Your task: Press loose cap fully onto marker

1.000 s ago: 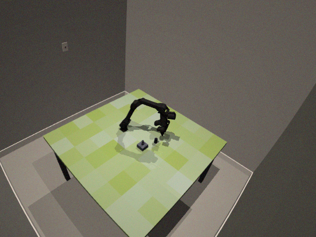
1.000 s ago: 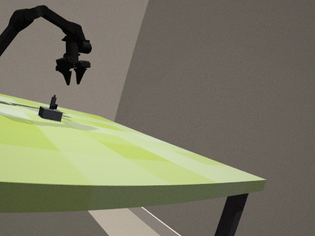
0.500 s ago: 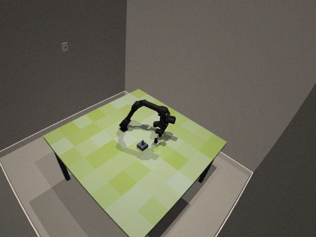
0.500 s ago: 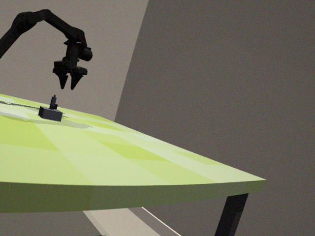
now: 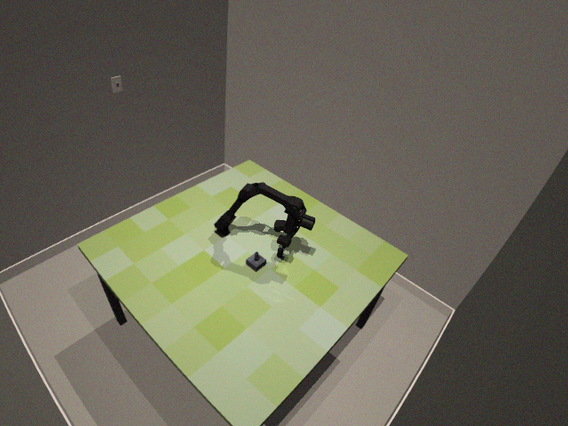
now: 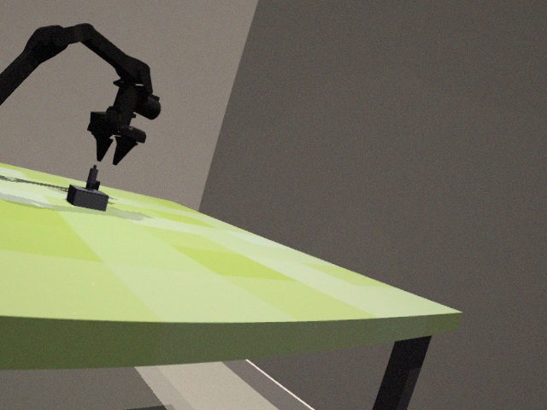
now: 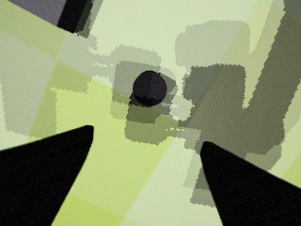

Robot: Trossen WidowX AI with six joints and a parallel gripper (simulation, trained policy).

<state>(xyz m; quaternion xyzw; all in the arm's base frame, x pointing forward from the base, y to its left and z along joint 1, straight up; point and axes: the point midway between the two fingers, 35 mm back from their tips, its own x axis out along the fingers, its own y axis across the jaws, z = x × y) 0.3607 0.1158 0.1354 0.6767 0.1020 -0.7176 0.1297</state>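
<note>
Now: gripper tip 80 mm above the dark round cap, 20 mm past it and 10 mm to the left of it. The rest, counted from my gripper tip: dark grey holder block: 140 mm to the right, 80 mm below, 70 mm behind.
</note>
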